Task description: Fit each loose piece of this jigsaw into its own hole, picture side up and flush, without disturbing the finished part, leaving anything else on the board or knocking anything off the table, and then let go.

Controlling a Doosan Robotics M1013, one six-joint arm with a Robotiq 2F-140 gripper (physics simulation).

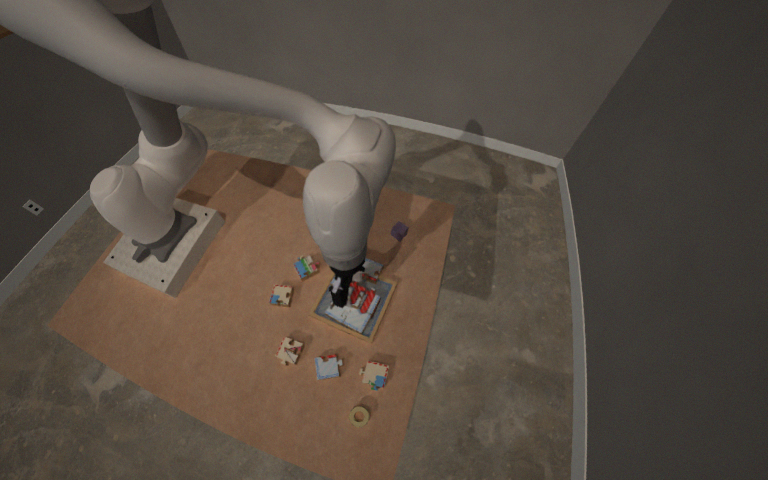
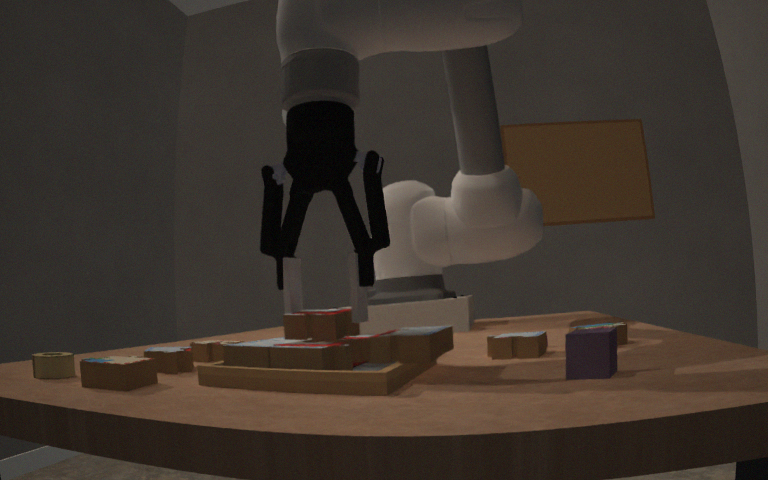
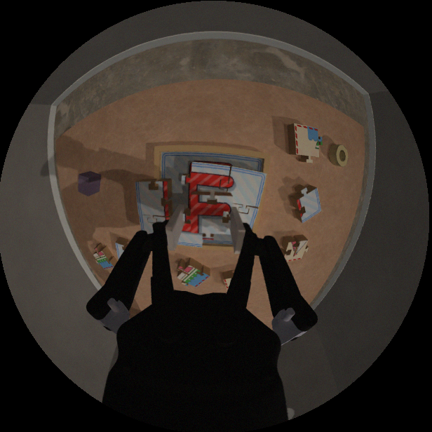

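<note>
My gripper point(image 1: 341, 302) point(image 2: 325, 311) point(image 3: 206, 214) is shut on a jigsaw piece point(image 2: 317, 326) point(image 3: 212, 208) with a red-striped bar. It holds the piece roughly level, above other pieces over the tray point(image 1: 343, 328) point(image 2: 294, 381) point(image 3: 210, 148). Pale and red pieces point(image 1: 351, 319) point(image 2: 305, 356) point(image 3: 250, 185) stand higher than the tray's rim. A pale joined section point(image 1: 372, 267) point(image 2: 421, 343) point(image 3: 150, 200) overlaps one side of the tray. Whether the held piece touches those below is hidden. Loose pieces lie outside, including a cream-and-blue one point(image 1: 373, 372) point(image 2: 118, 373) point(image 3: 305, 140) and a pale one point(image 1: 327, 367) point(image 3: 311, 204).
More pieces point(image 1: 306, 266) point(image 1: 281, 296) point(image 1: 289, 350) lie around the tray on the table. A yellow ring point(image 1: 351, 417) point(image 2: 53, 367) point(image 3: 337, 159) lies near the cream-and-blue piece. A purple cube point(image 1: 399, 230) point(image 2: 590, 353) point(image 3: 89, 183) stands on the opposite side of the tray.
</note>
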